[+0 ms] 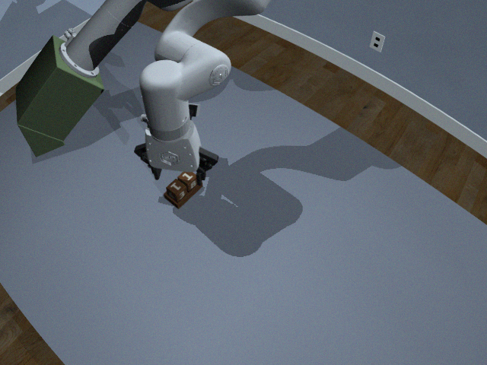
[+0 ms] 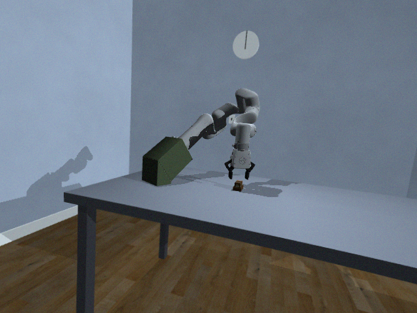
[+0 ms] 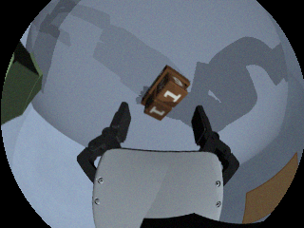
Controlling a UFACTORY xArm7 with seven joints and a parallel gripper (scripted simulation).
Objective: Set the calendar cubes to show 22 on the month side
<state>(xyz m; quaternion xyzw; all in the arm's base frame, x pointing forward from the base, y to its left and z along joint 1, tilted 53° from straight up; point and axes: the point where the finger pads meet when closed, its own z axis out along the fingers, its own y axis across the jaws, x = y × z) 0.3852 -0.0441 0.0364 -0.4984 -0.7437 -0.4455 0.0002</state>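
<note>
My gripper is now 40 mm above the brown cube and 20 mm to the right of it. Round my hand: brown tray (60 mm below).
</note>
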